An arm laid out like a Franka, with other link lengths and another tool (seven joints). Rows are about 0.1 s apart.
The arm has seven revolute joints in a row. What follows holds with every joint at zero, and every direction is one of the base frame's. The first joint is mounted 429.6 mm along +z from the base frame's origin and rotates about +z. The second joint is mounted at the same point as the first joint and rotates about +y. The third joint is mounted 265.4 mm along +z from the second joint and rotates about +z. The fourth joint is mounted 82.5 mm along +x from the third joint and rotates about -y. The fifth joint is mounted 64.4 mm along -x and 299.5 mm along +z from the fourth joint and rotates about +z. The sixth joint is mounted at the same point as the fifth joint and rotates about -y. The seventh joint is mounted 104.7 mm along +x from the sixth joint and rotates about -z. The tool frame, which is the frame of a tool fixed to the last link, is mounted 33 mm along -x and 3 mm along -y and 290.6 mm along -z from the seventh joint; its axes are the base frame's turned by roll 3.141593, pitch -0.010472 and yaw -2.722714 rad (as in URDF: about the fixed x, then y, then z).
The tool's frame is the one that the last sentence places.
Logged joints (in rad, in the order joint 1, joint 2, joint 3, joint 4, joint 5, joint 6, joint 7), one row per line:
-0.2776 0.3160 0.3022 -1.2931 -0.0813 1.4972 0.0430
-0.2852 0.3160 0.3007 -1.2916 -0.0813 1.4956 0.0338
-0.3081 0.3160 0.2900 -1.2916 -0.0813 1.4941 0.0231
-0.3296 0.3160 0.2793 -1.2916 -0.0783 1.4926 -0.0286
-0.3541 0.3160 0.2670 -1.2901 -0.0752 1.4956 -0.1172
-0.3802 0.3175 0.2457 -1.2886 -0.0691 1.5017 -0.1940
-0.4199 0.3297 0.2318 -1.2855 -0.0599 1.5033 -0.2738
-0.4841 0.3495 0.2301 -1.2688 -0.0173 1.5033 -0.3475
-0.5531 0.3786 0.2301 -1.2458 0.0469 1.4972 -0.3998
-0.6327 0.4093 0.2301 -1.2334 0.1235 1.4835 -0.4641
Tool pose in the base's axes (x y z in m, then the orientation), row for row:
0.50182 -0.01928 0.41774 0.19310 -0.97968 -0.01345 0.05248
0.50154 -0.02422 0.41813 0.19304 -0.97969 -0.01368 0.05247
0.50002 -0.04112 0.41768 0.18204 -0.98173 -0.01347 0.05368
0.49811 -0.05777 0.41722 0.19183 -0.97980 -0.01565 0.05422
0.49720 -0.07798 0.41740 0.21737 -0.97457 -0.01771 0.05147
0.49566 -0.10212 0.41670 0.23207 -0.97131 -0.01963 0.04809
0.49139 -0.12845 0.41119 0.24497 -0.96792 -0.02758 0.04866
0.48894 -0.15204 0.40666 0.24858 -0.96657 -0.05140 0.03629
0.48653 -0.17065 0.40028 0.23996 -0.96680 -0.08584 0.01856
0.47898 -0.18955 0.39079 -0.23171 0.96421 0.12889 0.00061
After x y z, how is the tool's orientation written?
As a quaternion, x y z w.
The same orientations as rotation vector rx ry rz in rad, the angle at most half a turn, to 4 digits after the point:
0.5872 -2.9790 -0.0409
0.5870 -2.9790 -0.0416
0.5531 -2.9831 -0.0409
0.5827 -2.9762 -0.0475
0.6614 -2.9653 -0.0539
0.7076 -2.9614 -0.0599
0.7466 -2.9501 -0.0841
0.7634 -2.9683 -0.1578
0.7451 -3.0019 -0.2665
-0.7277 3.0280 0.4048

